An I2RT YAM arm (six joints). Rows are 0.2 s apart.
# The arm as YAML. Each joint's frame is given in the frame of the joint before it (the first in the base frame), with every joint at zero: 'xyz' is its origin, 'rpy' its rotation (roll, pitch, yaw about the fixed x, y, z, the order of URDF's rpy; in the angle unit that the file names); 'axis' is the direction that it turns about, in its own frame. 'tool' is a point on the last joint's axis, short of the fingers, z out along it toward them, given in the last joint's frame.
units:
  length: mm
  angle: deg
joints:
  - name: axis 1
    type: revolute
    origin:
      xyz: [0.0, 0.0, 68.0]
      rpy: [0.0, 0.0, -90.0]
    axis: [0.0, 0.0, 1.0]
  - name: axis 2
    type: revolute
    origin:
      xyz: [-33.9, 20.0, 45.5]
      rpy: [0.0, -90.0, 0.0]
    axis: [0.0, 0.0, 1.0]
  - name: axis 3
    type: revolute
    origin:
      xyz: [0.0, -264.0, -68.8]
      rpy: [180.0, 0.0, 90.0]
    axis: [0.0, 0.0, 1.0]
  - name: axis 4
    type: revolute
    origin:
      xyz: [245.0, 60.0, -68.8]
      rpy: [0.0, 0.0, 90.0]
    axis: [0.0, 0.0, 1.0]
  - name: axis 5
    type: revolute
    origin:
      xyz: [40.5, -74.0, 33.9]
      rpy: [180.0, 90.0, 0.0]
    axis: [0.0, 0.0, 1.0]
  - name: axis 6
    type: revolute
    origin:
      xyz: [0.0, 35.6, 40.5]
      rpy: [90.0, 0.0, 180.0]
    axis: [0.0, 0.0, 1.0]
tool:
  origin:
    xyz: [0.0, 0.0, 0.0]
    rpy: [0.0, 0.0, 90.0]
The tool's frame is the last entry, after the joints.
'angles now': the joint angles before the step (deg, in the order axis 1, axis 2, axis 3, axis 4, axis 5, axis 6). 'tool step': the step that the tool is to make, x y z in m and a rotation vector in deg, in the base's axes. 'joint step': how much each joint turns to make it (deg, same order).
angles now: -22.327 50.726 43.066 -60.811 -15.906 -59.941
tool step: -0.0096 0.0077 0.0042 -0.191 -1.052 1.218
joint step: 1.487 -3.358 -0.261 -1.955 -0.093 0.341
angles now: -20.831 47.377 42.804 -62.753 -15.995 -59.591
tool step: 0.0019 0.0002 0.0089 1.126 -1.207 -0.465
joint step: 0.077 0.348 1.928 -0.530 -1.148 1.128
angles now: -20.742 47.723 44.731 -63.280 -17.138 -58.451
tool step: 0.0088 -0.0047 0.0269 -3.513 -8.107 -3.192
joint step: -0.070 -0.439 4.211 4.919 1.848 2.651
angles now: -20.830 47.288 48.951 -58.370 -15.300 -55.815
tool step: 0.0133 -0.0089 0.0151 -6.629 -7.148 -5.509
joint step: 0.091 0.517 1.232 8.793 6.329 2.199
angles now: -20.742 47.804 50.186 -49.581 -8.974 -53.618
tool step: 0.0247 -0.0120 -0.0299 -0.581 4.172 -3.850
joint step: 0.008 6.578 -3.688 6.761 4.057 1.594
